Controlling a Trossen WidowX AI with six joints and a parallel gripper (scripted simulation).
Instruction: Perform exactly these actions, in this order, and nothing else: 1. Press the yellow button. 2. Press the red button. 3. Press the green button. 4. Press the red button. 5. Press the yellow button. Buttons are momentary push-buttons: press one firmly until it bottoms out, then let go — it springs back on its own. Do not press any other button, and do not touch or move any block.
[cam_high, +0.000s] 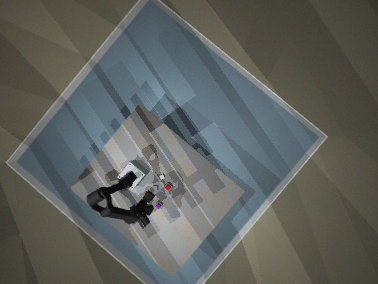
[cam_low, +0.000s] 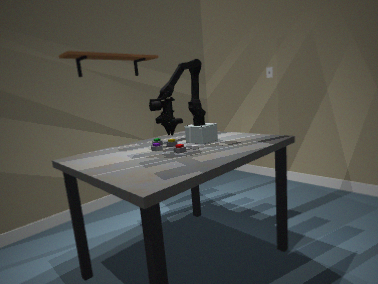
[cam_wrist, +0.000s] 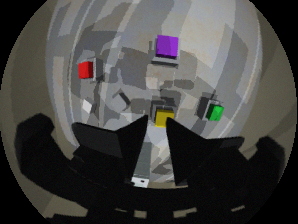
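Now: gripper tip 20 mm past the yellow button, 20 mm to the left of it and 40 mm above it. Round my gripper tip: purple button 110 mm ahead, 10 mm to the left, 40 mm below; then red button 40 mm ahead, 160 mm to the left, 40 mm below; then green button 30 mm ahead, 130 mm to the right, 40 mm below.
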